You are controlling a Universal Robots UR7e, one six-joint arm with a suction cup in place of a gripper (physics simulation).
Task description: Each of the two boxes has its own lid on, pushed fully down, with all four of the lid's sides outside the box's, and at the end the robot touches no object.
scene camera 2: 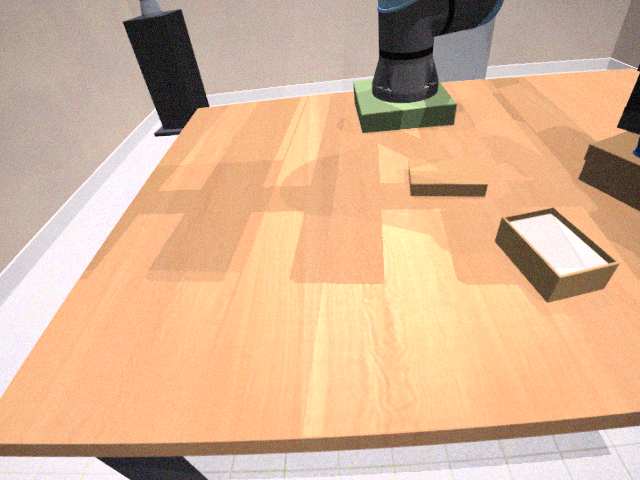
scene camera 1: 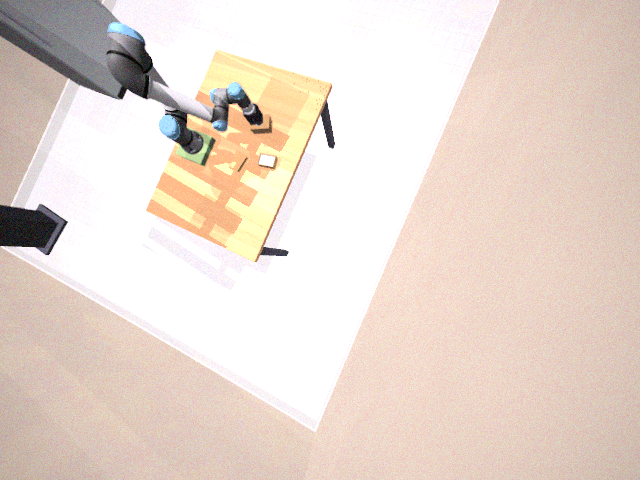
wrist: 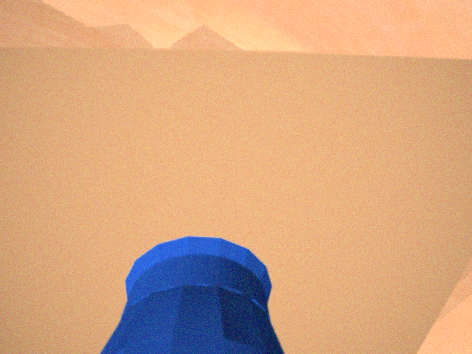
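Pixels of known places: hand, its tool point: [scene camera 1: 260, 124] [wrist: 202, 256]; arm's base, origin of its link: [scene camera 2: 404, 89] [scene camera 1: 193, 143].
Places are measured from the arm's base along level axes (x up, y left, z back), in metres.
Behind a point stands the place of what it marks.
Observation:
The larger brown box [scene camera 2: 604, 183] @[z -0.368, x -0.037, y 0.275 m] stands at the right edge of the scene camera 2 view, with its lid [scene camera 1: 267, 121] @[z -0.416, x 0.012, y 0.348 m] [scene camera 2: 610, 143] @[z -0.331, x 0.012, y 0.284 m] [wrist: 300, 150] @[z -0.370, x 0.012, y 0.358 m] over its top. A strip of box wall shows below the lid's rim; the far sides are hidden. My gripper [scene camera 1: 258, 124] [scene camera 2: 637, 150] [wrist: 199, 245], a blue suction cup, is down on this lid's top and shut on it. The smaller box [scene camera 1: 266, 166] @[z -0.540, x -0.026, y 0.095 m] [scene camera 2: 581, 285] @[z -0.581, x -0.033, y 0.144 m] stands open, its inside white. The small lid [scene camera 1: 242, 164] @[z -0.373, x -0.039, y 0.035 m] [scene camera 2: 448, 189] @[z -0.374, x -0.038, y 0.036 m] lies on the table apart from it, seemingly top up.
The arm's base stands on a green block [scene camera 1: 205, 155] @[z -0.110, x -0.019, y -0.031 m] [scene camera 2: 408, 119] @[z -0.108, x -0.029, y 0.000 m] at the table's back edge. The forearm [scene camera 1: 178, 100] @[z -0.259, x 0.438, y 0.096 m] reaches over the wooden table [scene camera 1: 206, 222] @[z -0.340, x -0.051, y -0.425 m] [scene camera 2: 248, 361] @[z -0.671, x -0.051, y -0.218 m]. A black pedestal [scene camera 1: 25, 225] [scene camera 2: 165, 67] stands on the floor beyond the table.

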